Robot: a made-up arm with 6 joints.
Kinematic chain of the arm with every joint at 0, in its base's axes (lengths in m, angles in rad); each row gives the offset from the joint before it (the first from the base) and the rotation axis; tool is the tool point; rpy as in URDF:
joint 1: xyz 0 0 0.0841 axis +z
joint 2: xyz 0 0 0 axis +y
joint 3: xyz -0.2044 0 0.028 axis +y
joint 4: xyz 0.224 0 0.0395 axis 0.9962 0 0.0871
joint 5: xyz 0 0 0 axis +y
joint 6: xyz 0.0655 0 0.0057 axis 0.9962 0 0.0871
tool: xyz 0 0 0 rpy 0 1.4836 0
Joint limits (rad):
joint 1: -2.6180..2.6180
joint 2: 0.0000..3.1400
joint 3: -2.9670..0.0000
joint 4: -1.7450..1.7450
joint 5: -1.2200..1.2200
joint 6: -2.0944..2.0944
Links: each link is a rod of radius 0.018 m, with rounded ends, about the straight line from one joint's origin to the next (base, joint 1, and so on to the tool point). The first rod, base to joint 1, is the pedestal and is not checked.
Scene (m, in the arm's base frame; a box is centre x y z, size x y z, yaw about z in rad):
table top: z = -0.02
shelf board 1: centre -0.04 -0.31 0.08 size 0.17 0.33 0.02 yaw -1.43
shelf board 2: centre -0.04 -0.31 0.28 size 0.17 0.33 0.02 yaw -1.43
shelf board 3: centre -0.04 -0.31 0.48 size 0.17 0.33 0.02 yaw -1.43
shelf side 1: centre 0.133 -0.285 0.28 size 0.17 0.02 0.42 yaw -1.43
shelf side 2: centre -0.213 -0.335 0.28 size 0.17 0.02 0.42 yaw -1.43
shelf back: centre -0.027 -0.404 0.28 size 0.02 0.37 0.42 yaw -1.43
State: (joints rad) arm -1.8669 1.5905 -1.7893 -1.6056 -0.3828 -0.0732
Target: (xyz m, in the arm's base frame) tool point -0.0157 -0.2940 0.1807
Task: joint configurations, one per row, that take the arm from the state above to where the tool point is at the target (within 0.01 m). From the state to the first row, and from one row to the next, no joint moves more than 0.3 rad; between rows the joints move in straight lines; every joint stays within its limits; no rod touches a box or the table.
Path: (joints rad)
1: -2.0191 1.3102 -1.5379 -1.6333 -0.3837 -0.0732
2: -2.1714 1.0299 -1.2865 -1.6610 -0.3847 -0.0732
3: -2.1164 0.9772 -1.0098 -1.6890 -0.4556 -0.0732
4: -2.0614 0.9245 -0.7330 -1.7170 -0.5265 -0.0732
5: -2.0065 0.8718 -0.4562 -1.7450 -0.5974 -0.0732
6: -1.9144 1.1066 -0.6525 -1.7274 -0.5646 -0.0732
7: -1.8224 1.3414 -0.8488 -1.7099 -0.5318 -0.0732
8: -1.7304 1.5762 -1.0451 -1.6923 -0.4990 -0.0732

